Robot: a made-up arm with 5 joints. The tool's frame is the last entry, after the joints.
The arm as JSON. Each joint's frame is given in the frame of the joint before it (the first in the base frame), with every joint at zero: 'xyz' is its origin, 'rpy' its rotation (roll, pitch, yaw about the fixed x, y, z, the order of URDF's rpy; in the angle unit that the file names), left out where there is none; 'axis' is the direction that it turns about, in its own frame. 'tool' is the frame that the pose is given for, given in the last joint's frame.
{
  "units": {
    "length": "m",
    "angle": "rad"
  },
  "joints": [
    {
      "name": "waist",
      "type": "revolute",
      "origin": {
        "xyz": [
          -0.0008,
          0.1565,
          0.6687
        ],
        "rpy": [
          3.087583,
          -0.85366,
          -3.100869
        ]
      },
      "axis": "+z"
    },
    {
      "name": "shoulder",
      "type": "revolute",
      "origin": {
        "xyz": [
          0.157,
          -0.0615,
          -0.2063
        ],
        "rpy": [
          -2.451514,
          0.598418,
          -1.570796
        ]
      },
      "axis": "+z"
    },
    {
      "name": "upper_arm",
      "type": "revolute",
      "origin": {
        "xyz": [
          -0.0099,
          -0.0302,
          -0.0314
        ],
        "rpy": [
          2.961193,
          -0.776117,
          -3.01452
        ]
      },
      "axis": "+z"
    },
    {
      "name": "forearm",
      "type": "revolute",
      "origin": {
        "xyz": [
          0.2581,
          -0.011,
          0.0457
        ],
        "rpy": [
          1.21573,
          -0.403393,
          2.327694
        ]
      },
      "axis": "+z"
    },
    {
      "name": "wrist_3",
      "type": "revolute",
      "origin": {
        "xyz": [
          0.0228,
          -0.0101,
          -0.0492
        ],
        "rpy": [
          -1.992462,
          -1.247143,
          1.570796
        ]
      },
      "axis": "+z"
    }
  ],
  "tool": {
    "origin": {
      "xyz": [
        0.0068,
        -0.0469,
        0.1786
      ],
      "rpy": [
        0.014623,
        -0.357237,
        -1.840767
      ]
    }
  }
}
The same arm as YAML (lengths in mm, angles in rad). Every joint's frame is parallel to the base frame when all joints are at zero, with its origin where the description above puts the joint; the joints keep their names.
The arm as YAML. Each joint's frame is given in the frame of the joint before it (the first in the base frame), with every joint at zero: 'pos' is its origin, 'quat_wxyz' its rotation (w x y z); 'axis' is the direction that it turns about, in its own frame. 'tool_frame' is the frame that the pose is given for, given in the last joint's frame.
length_unit: mm
angle_unit: rad
joints:
  - joint: waist
    pos: [-0.8, 156.5, 668.7]
    quat_wxyz: [1.0, 0.0, 0.0, 0.0]
    axis: [-0.754166, 0.023299, -0.65627]
  - joint: shoulder
    pos: [52.5, -70.5, 251.5]
    quat_wxyz: [1.0, 0.0, 0.0, 0.0]
    axis: [0.062498, 0.40229, 0.913377]
  - joint: upper_arm
    pos: [-33.4, -15.4, -25.3]
    quat_wxyz: [1.0, 0.0, 0.0, 0.0]
    axis: [-0.262103, 0.343304, -0.901911]
  - joint: forearm
    pos: [-109.3, 228.6, 68.1]
    quat_wxyz: [1.0, 0.0, 0.0, 0.0]
    axis: [0.145801, 0.989104, -0.0204]
  - joint: wrist_3
    pos: [16.0, -52.3, -7.4]
    quat_wxyz: [1.0, 0.0, 0.0, 0.0]
    axis: [-0.936766, 0.0137, 0.349687]
tool_frame:
  pos: [-151.9, 21.3, 103.1]
  quat_wxyz: [0.707106, -0.000001, -0.707107, 0.0]

